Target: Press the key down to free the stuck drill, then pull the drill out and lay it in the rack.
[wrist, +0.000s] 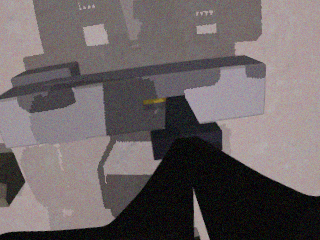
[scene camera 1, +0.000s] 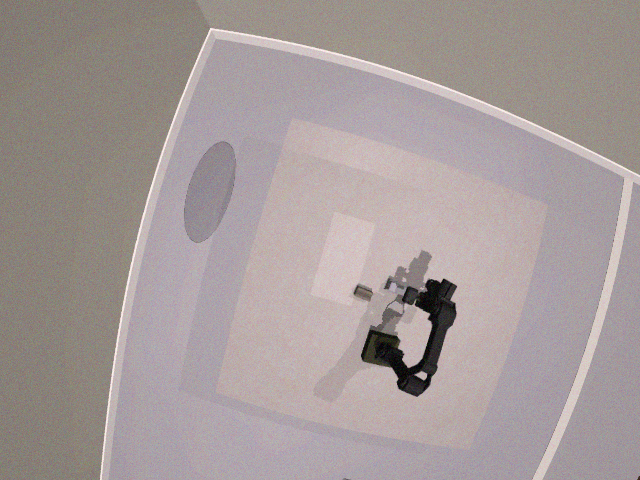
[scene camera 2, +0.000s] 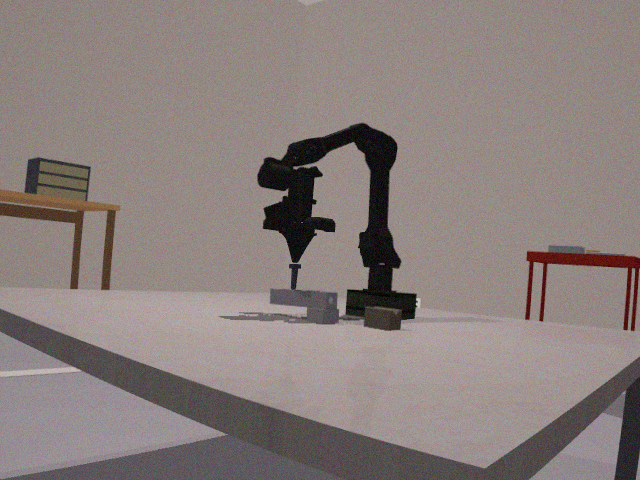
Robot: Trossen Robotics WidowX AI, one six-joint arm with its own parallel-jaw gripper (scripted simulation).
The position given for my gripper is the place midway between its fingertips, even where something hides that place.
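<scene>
There's an olive-grey rack [scene camera 2: 384, 318] here, along with a grey block fixture [scene camera 2: 319, 310] and a dark t-shaped key [wrist: 180, 121]. As for my gripper [scene camera 2: 295, 262], it's shut and holding nothing, and you'd find it in the wrist view [wrist: 186, 147] as well. Scene camera 1 misses the key, which is hidden by my gripper.
</scene>
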